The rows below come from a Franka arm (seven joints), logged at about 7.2 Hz.
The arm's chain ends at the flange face. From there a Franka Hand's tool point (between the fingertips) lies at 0.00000 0.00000 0.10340 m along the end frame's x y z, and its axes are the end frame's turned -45 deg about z.
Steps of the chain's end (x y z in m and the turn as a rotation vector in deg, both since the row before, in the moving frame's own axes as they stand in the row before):
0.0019, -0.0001, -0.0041, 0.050, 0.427, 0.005
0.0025, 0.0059, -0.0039, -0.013, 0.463, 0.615
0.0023, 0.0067, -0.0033, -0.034, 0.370, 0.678
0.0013, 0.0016, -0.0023, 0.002, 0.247, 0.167
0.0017, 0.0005, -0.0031, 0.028, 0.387, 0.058
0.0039, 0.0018, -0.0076, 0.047, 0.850, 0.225
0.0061, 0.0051, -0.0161, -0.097, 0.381, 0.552
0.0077, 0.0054, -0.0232, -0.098, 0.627, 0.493
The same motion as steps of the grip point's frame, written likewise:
0.0020, 0.0018, -0.0041, -0.267, 0.337, 0.005
-0.0018, 0.0066, -0.0039, -0.337, 0.318, 0.615
-0.0027, 0.0069, -0.0033, -0.286, 0.238, 0.678
0.0001, 0.0024, -0.0023, -0.173, 0.176, 0.167
0.0014, 0.0020, -0.0031, -0.254, 0.293, 0.058
0.0026, 0.0051, -0.0076, -0.568, 0.634, 0.225
0.0011, 0.0085, -0.0161, -0.338, 0.201, 0.552
0.0023, 0.0102, -0.0232, -0.513, 0.374, 0.493

